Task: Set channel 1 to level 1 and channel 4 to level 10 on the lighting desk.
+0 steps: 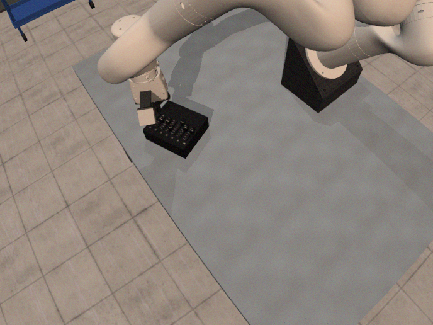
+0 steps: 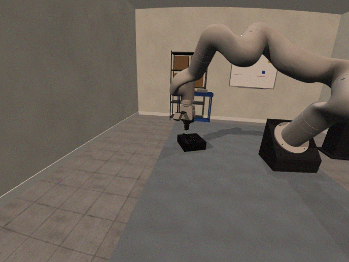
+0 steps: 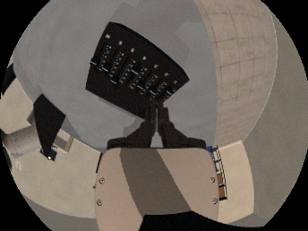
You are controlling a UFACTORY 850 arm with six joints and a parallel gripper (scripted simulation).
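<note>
Right now the fader cap is 5 cm to the left of my hand, 5 cm below it and 1 cm behind it.
</note>
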